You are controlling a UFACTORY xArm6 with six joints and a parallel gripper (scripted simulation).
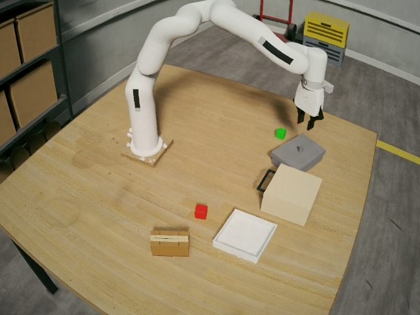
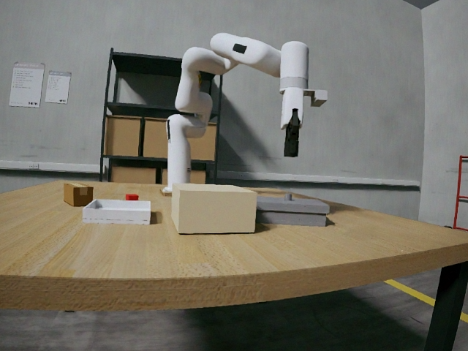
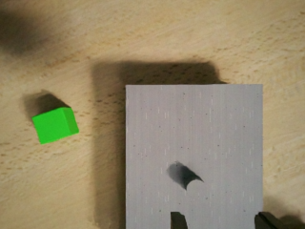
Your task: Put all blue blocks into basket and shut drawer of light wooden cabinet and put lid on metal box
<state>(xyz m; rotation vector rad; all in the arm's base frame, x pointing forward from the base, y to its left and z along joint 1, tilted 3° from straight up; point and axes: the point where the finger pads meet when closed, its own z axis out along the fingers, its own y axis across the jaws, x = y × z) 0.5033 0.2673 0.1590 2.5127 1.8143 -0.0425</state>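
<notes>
My gripper is now 14 cm above the grey lid. The rest, counted from my hand: metal box (16 cm below); light wooden cabinet (5 cm ahead, 21 cm to the right, 15 cm below); white basket (42 cm to the right, 17 cm below).
</notes>
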